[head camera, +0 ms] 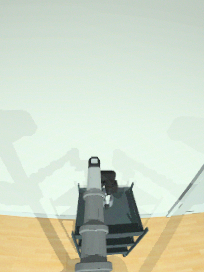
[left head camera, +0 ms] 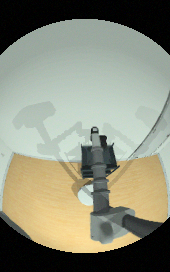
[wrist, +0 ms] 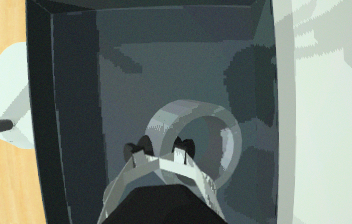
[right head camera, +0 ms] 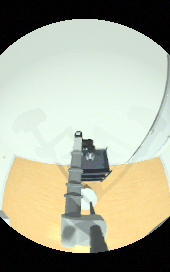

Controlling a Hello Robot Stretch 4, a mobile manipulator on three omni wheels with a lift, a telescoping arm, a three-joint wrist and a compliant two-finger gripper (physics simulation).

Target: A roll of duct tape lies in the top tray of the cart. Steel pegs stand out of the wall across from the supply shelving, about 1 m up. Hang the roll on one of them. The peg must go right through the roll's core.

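Pixels of known places: gripper, fingertip midpoint: (head camera: 106,205) (wrist: 160,147) (right head camera: 89,158); robot's base at its link origin: (left head camera: 88,193) (right head camera: 84,197).
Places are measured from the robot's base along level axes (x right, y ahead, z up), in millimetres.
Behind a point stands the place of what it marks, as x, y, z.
Note:
The grey duct tape roll (wrist: 172,115) @(48, 509, 770) shows in the wrist view, slightly tilted and raised above the floor of the cart's top tray (wrist: 150,65) @(-20, 486, 635) (head camera: 127,210) @(255, 497, 635). My gripper (wrist: 160,147) @(87, 496, 735) (head camera: 107,200) (right head camera: 90,156) @(87, 496, 735) is shut on the roll's left wall, one fingertip outside the ring and the other inside its core. The roll's near side is partly hidden behind the fingers. In the head views the arm and wrist cover part of the tray, and the roll is too small to outline. The steel pegs do not show in these views.
The dark cart (left head camera: 107,155) @(239, 528, 635) (right head camera: 101,157) @(251, 557, 635) stands against the pale wall (head camera: 100,75) @(21, 713, 1507). The telescoping arm (head camera: 93,215) @(-2, 254, 1155) reaches over the cart's left part. A white round object (left head camera: 85,195) @(-66, -15, 187) (right head camera: 89,195) @(85, 51, 187) (wrist: 12,100) @(10, -50, 187) is on the wooden floor by the cart's near side. A pale panel (head camera: 192,197) @(1090, 674, 409) is at the right.

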